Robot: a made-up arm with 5 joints.
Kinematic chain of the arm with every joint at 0, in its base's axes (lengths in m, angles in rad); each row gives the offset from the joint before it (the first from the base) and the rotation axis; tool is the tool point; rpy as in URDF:
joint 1: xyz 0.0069 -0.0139 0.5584 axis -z
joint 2: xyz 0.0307 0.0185 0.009 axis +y
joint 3: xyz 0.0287 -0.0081 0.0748 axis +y
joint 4: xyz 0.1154 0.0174 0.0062 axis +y
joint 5: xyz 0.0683 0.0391 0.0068 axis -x
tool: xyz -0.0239 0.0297 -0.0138 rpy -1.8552 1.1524 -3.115
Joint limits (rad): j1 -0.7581..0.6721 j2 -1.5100..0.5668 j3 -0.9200..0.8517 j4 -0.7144..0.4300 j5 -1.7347..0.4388
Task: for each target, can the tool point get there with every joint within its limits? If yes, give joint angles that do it. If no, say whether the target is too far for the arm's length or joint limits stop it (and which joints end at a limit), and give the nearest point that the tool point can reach.
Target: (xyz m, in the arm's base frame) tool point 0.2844 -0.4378 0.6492
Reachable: no: too far | nearest point 0.2634 -0.1213 0.6303 | short by 0.318 m
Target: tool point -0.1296 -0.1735 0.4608
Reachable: no: joint limits stop it (at a limit: joint 1, joint 2, joint 3, joint 4, joint 5) | nearest point -0.1743 -0.0813 0.6328 | short by 0.200 m
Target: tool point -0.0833 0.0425 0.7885
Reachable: yes | joints -0.6439 -1.0235 -0.5485 -0.2694 -0.2833
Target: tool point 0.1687 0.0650 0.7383
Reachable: yes | joints 0.1110 -0.3872 0.0464 -0.4474 -0.8884
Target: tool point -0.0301 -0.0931 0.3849
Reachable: no: joint limits stop it (at a limit: joint 1, joint 2, joint 3, joint 4, joint 5) | nearest point 0.1312 -0.0005 0.4643 | short by 0.202 m
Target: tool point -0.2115 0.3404 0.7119
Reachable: no: too far | nearest point -0.1018 0.1625 0.6803 | short by 0.211 m
